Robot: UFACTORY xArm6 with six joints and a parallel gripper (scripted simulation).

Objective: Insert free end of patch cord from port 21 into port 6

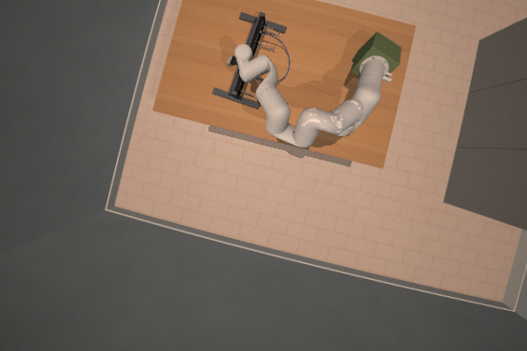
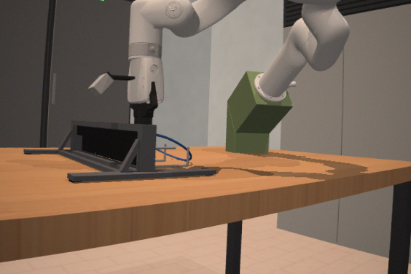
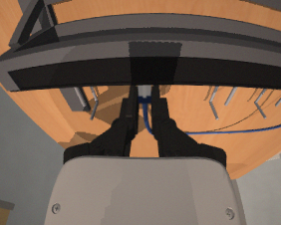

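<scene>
My hand is 20 mm short of the plug and 10 mm above it.
</scene>
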